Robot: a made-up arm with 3 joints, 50 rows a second.
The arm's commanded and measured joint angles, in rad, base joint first. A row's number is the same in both.
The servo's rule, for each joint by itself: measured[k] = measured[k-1] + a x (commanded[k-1-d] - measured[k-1]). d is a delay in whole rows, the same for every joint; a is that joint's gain. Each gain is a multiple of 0.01, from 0.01 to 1. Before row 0 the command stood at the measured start. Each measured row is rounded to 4 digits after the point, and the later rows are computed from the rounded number. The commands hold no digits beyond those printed.
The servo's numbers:
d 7
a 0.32 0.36 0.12
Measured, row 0:
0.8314, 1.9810, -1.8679
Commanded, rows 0 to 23:
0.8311, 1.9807, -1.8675
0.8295, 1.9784, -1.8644
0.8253, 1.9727, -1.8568
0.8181, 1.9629, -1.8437
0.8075, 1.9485, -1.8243
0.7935, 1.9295, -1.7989
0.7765, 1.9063, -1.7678
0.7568, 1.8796, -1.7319
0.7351, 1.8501, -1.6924
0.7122, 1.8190, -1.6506
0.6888, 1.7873, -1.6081
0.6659, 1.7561, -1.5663
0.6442, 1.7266, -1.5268
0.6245, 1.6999, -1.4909
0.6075, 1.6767, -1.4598
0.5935, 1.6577, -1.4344
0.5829, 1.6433, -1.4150
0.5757, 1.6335, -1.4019
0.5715, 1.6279, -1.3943
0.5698, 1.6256, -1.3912
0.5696, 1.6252, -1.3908
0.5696, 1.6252, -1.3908
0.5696, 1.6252, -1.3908
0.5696, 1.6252, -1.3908
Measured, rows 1 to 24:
0.8314, 1.9810, -1.8679
0.8314, 1.9810, -1.8679
0.8314, 1.9810, -1.8679
0.8314, 1.9810, -1.8679
0.8314, 1.9810, -1.8679
0.8314, 1.9810, -1.8679
0.8314, 1.9810, -1.8679
0.8313, 1.9809, -1.8679
0.8307, 1.9800, -1.8675
0.8290, 1.9774, -1.8662
0.8255, 1.9722, -1.8635
0.8197, 1.9637, -1.8588
0.8113, 1.9514, -1.8516
0.8002, 1.9352, -1.8415
0.7863, 1.9152, -1.8283
0.7699, 1.8918, -1.8120
0.7514, 1.8656, -1.7926
0.7314, 1.8374, -1.7705
0.7104, 1.8081, -1.7460
0.6892, 1.7788, -1.7197
0.6685, 1.7504, -1.6922
0.6490, 1.7239, -1.6643
0.6312, 1.7001, -1.6367
0.6157, 1.6797, -1.6101

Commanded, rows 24 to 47:
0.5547, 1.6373, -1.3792
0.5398, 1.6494, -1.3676
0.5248, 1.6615, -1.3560
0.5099, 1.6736, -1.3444
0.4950, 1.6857, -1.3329
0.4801, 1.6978, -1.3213
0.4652, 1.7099, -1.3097
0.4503, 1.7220, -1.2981
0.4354, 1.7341, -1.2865
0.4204, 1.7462, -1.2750
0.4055, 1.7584, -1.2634
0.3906, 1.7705, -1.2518
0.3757, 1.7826, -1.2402
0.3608, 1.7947, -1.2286
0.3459, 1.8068, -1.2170
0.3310, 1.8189, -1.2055
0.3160, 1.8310, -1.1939
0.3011, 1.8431, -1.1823
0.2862, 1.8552, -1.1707
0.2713, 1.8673, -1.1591
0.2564, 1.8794, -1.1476
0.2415, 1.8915, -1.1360
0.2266, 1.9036, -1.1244
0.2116, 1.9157, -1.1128
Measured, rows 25 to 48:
0.6029, 1.6631, -1.5851
0.5929, 1.6504, -1.5622
0.5855, 1.6415, -1.5417
0.5804, 1.6356, -1.5236
0.5769, 1.6319, -1.5077
0.5746, 1.6295, -1.4937
0.5730, 1.6280, -1.4814
0.5671, 1.6313, -1.4691
0.5584, 1.6378, -1.4569
0.5476, 1.6463, -1.4448
0.5355, 1.6561, -1.4328
0.5225, 1.6668, -1.4208
0.5089, 1.6780, -1.4089
0.4949, 1.6895, -1.3970
0.4806, 1.7012, -1.3851
0.4661, 1.7130, -1.3733
0.4515, 1.7250, -1.3615
0.4368, 1.7370, -1.3497
0.4220, 1.7491, -1.3380
0.4072, 1.7612, -1.3263
0.3924, 1.7733, -1.3146
0.3775, 1.7854, -1.3029
0.3626, 1.7975, -1.2912
0.3477, 1.8096, -1.2795

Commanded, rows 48 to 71:
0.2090, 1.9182, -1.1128
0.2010, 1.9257, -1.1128
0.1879, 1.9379, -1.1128
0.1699, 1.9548, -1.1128
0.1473, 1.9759, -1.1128
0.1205, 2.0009, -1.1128
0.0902, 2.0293, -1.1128
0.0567, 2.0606, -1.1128
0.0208, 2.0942, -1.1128
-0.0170, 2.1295, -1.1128
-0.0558, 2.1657, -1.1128
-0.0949, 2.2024, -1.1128
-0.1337, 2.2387, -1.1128
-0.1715, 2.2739, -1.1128
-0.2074, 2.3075, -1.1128
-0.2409, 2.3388, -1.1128
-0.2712, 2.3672, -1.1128
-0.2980, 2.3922, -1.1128
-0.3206, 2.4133, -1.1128
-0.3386, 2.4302, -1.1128
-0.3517, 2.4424, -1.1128
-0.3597, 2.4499, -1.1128
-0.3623, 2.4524, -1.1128
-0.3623, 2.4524, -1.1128
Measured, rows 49 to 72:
0.3328, 1.8217, -1.2678
0.3179, 1.8338, -1.2561
0.3030, 1.8459, -1.2445
0.2881, 1.8580, -1.2329
0.2732, 1.8701, -1.2213
0.2583, 1.8822, -1.2097
0.2434, 1.8943, -1.1981
0.2324, 1.9029, -1.1879
0.2224, 1.9111, -1.1789
0.2114, 1.9207, -1.1710
0.1981, 1.9330, -1.1640
0.1818, 1.9484, -1.1579
0.1622, 1.9673, -1.1525
0.1392, 1.9896, -1.1477
0.1128, 2.0152, -1.1435
0.0834, 2.0436, -1.1398
0.0513, 2.0745, -1.1366
0.0170, 2.1073, -1.1337
-0.0188, 2.1415, -1.1312
-0.0556, 2.1765, -1.1290
-0.0927, 2.2116, -1.1271
-0.1294, 2.2461, -1.1254
-0.1651, 2.2795, -1.1239
-0.1991, 2.3111, -1.1226

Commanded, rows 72 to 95:
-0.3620, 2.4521, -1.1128
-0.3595, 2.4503, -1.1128
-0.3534, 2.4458, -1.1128
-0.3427, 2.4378, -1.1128
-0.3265, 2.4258, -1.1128
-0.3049, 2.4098, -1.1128
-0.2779, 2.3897, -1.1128
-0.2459, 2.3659, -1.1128
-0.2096, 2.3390, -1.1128
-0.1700, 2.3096, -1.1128
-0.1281, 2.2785, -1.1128
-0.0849, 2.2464, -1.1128
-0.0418, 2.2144, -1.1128
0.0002, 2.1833, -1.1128
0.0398, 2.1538, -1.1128
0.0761, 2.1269, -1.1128
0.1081, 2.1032, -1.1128
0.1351, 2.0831, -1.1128
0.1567, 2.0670, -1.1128
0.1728, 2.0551, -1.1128
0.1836, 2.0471, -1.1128
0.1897, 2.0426, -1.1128
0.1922, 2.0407, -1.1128
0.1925, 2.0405, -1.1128
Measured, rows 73 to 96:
-0.2307, 2.3403, -1.1214
-0.2595, 2.3666, -1.1204
-0.2848, 2.3895, -1.1195
-0.3062, 2.4085, -1.1187
-0.3233, 2.4234, -1.1180
-0.3358, 2.4338, -1.1174
-0.3443, 2.4405, -1.1168
-0.3500, 2.4447, -1.1163
-0.3530, 2.4467, -1.1159
-0.3531, 2.4464, -1.1155
-0.3498, 2.4433, -1.1152
-0.3423, 2.4370, -1.1149
-0.3303, 2.4272, -1.1146
-0.3135, 2.4137, -1.1144
-0.2919, 2.3965, -1.1142
-0.2656, 2.3758, -1.1140
-0.2350, 2.3520, -1.1139
-0.2008, 2.3255, -1.1138
-0.1637, 2.2970, -1.1137
-0.1247, 2.2673, -1.1136
-0.0847, 2.2371, -1.1135
-0.0449, 2.2071, -1.1134
-0.0062, 2.1782, -1.1133
0.0304, 2.1512, -1.1132

